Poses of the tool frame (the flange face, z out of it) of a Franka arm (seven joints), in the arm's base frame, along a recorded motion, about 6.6 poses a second.
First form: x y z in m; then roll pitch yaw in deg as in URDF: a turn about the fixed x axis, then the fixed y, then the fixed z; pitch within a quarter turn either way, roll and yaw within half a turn.
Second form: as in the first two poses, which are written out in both.
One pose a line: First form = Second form
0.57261, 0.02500, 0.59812, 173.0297, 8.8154, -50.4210 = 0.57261, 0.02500, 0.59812, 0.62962, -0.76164, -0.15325, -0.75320, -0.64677, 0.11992
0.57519, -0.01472, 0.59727, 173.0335, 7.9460, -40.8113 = 0.57519, -0.01472, 0.59727, 0.74960, -0.64729, -0.13824, -0.63605, -0.76224, 0.12012
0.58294, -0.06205, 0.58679, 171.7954, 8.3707, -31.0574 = 0.58294, -0.06205, 0.58679, 0.84752, -0.51040, -0.14558, -0.49282, -0.85860, 0.14119
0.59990, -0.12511, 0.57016, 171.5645, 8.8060, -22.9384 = 0.59990, -0.12511, 0.57016, 0.91007, -0.38515, -0.15309, -0.36484, -0.91971, 0.14497
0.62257, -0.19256, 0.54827, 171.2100, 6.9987, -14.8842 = 0.62257, -0.19256, 0.54827, 0.95925, -0.25495, -0.12185, -0.23585, -0.95988, 0.15167
